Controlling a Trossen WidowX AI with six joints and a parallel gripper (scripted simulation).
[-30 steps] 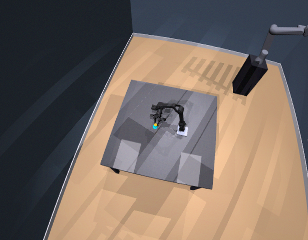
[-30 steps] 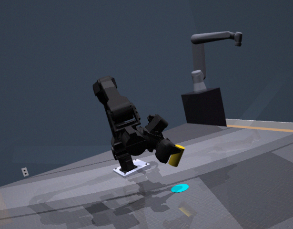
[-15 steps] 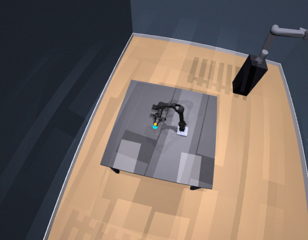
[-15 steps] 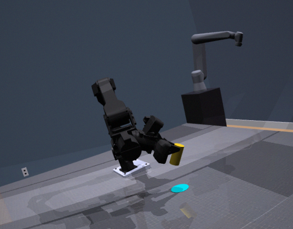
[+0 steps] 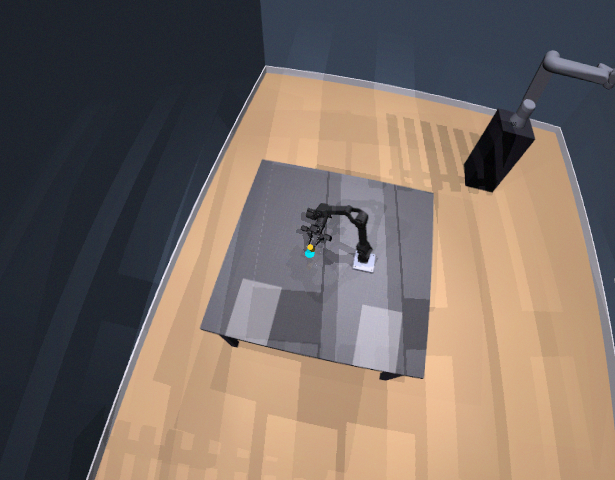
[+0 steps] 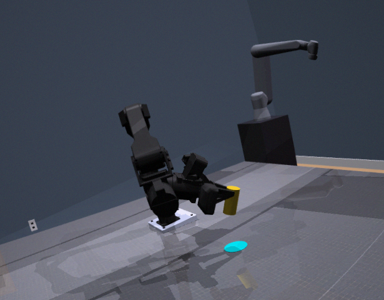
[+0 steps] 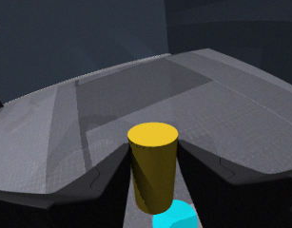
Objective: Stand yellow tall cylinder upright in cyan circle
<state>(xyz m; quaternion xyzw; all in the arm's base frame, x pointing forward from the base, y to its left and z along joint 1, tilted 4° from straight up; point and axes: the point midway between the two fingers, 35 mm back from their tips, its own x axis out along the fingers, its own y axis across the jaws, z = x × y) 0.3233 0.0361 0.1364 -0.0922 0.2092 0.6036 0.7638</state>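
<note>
My gripper tip is 140 mm above the cyan circle, 20 mm to the left of it and 10 mm short of it. The rest, counted from my gripper tip: yellow tall cylinder 20 mm below.
</note>
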